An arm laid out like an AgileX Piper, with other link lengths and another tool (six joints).
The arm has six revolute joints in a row. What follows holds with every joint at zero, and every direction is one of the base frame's. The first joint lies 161.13 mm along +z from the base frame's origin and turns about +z. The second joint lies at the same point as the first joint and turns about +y. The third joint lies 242.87 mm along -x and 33.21 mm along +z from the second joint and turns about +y. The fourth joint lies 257.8 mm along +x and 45.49 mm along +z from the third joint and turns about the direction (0.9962, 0, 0.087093). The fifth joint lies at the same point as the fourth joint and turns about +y. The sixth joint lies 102.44 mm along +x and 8.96 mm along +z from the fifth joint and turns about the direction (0.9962, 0, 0.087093). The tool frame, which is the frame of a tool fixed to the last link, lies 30.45 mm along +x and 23 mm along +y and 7.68 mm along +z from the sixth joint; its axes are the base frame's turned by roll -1.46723, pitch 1.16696 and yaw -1.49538 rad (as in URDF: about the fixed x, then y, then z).
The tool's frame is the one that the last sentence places.
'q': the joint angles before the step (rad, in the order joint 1, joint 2, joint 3, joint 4, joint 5, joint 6). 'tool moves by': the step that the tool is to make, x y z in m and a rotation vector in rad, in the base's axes. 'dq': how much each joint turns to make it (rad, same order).
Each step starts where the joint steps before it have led.
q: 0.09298 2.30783 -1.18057 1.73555 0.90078 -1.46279
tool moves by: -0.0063 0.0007 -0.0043 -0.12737 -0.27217 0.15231
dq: 0.00000 0.00100 -0.00002 0.00433 -0.01030 -0.34019
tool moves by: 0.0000 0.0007 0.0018 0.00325 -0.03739 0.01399
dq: 0.00001 0.00015 0.00005 0.01650 0.01341 -0.04596
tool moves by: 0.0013 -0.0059 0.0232 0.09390 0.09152 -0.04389
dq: -0.02349 -0.05279 0.01686 -0.02726 0.05420 0.16290
